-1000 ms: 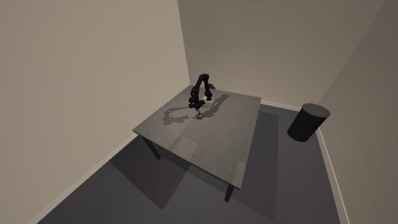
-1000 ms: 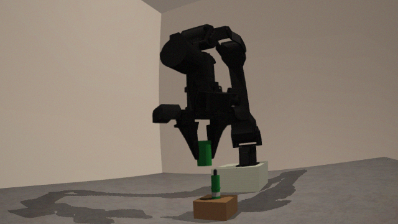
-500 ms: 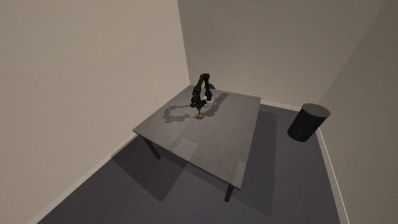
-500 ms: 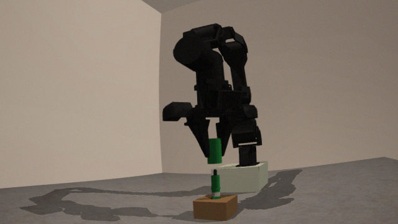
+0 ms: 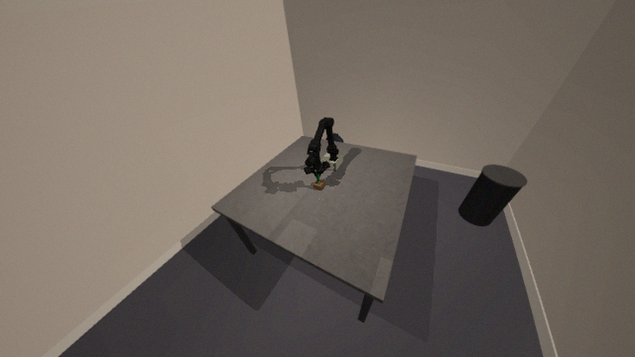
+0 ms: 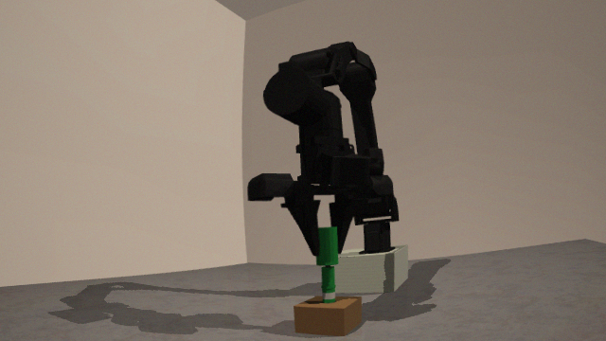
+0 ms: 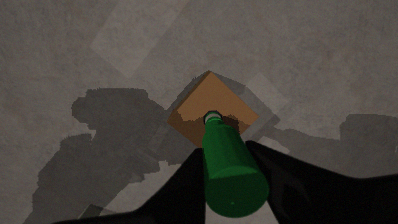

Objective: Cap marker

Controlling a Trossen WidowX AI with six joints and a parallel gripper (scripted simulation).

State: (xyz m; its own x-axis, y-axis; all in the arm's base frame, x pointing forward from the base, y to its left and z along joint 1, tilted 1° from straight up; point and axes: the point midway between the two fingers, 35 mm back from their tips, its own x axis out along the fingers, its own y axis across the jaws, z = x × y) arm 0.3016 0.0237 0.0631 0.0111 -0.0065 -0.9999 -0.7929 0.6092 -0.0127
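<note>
My gripper tip is 9 cm above the brown holder block. Round my gripper tip: green cap: 1 cm above.
</note>
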